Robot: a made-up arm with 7 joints. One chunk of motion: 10 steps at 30 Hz.
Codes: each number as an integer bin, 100 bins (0 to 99) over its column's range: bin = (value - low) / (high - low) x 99, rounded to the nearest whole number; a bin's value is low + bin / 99 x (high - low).
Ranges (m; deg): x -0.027..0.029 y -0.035..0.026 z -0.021..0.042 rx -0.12..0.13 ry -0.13..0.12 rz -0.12..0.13
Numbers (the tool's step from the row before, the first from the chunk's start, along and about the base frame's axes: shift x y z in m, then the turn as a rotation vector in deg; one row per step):
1: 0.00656 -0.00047 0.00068 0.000 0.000 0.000
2: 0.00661 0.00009 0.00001 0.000 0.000 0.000
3: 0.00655 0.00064 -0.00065 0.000 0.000 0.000
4: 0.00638 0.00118 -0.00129 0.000 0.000 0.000
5: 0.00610 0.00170 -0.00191 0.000 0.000 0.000
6: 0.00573 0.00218 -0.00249 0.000 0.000 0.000
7: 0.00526 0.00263 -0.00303 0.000 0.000 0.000
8: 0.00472 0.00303 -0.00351 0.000 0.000 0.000
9: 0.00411 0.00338 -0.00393 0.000 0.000 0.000
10: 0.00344 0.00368 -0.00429 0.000 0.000 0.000
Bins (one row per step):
1: 59 56 34 48 51 48
2: 59 57 33 48 51 48
3: 59 58 32 48 51 48
4: 59 59 31 48 51 48
5: 59 60 30 48 51 48
6: 58 60 29 48 51 48
7: 57 61 28 48 51 48
8: 56 62 27 48 51 48
9: 55 62 27 48 51 48
10: 54 63 26 48 51 48

